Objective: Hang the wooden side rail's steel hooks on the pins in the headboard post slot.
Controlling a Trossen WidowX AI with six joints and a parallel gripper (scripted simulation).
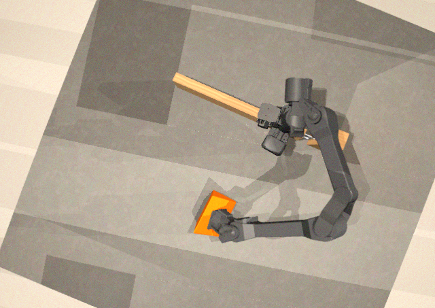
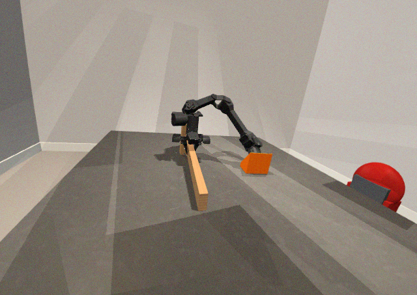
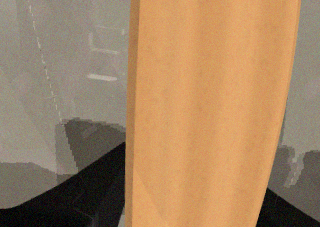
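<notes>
The wooden headboard post is 140 mm to the right of my gripper tip and 40 mm above it.
</notes>
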